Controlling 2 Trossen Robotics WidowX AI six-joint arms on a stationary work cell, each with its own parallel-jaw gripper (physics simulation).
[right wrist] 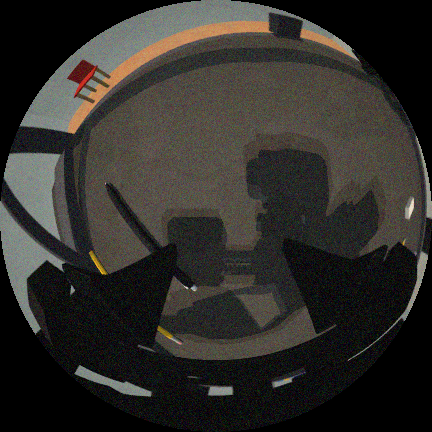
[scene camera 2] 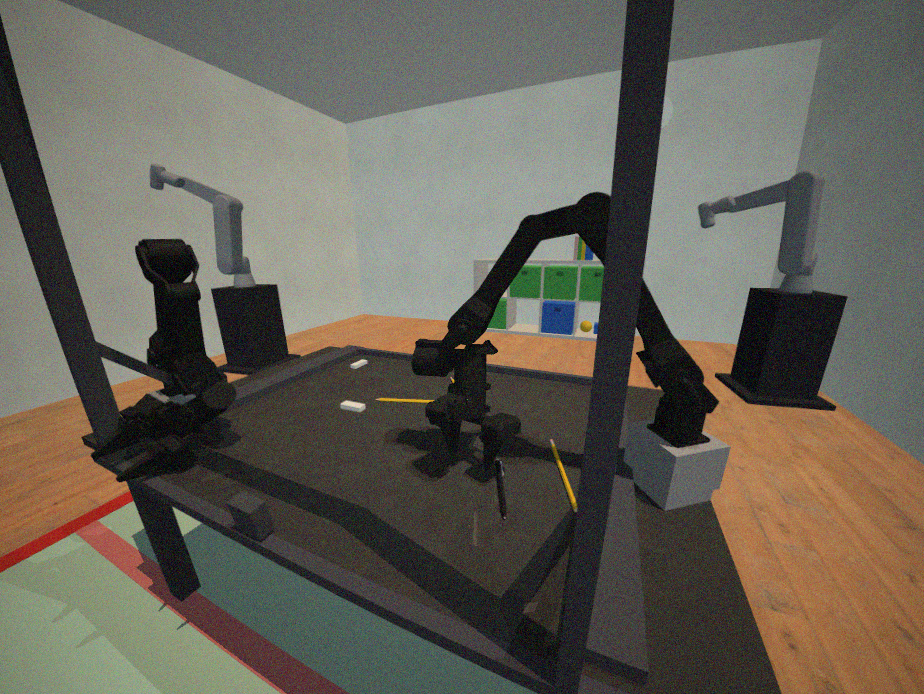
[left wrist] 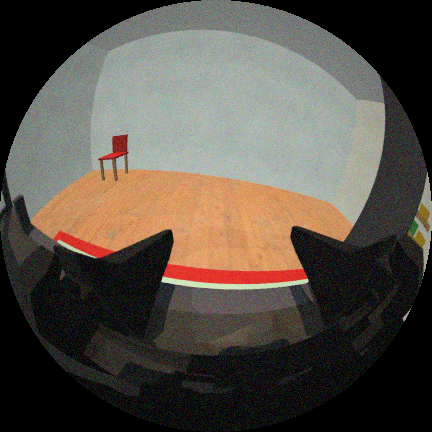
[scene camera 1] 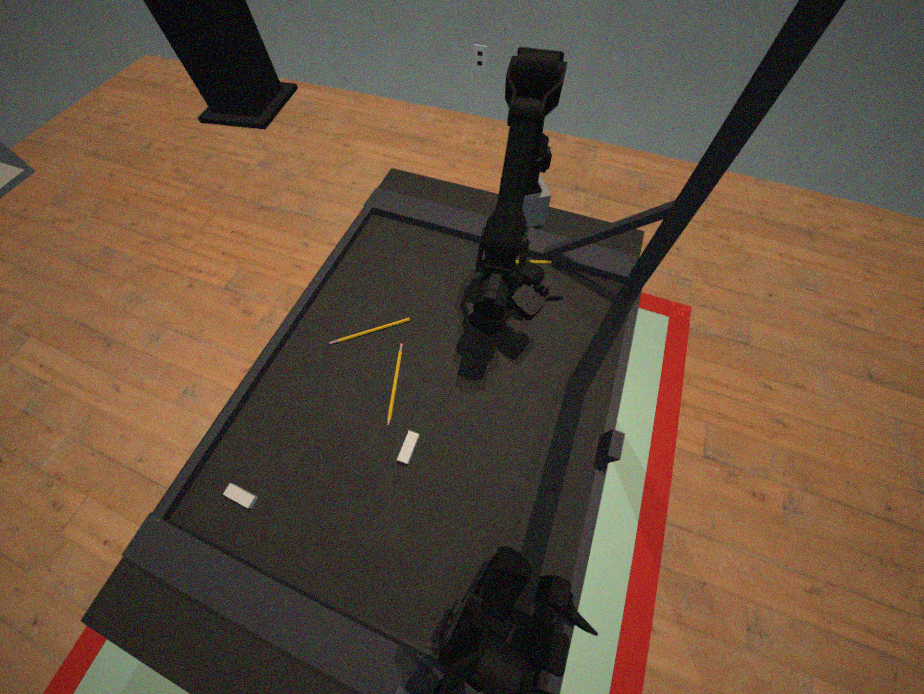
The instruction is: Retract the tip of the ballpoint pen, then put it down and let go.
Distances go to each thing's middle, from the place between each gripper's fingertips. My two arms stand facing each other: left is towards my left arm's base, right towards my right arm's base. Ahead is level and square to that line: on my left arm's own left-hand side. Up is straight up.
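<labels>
Right gripper at 7 cm to the left of the ballpoint pen [right wrist: 124, 212] and 5 cm past it. Grey block [scene camera 2: 673, 477], relative to my right hand: 4 cm above, 3 cm ahead, 34 cm to the right.
Left hand 30 mm above the ballpoint pen, 170 mm short of it, 670 mm to the left of it. Grey block, relative to my left hand: 20 mm above, 240 mm ahead, 940 mm to the right.
</labels>
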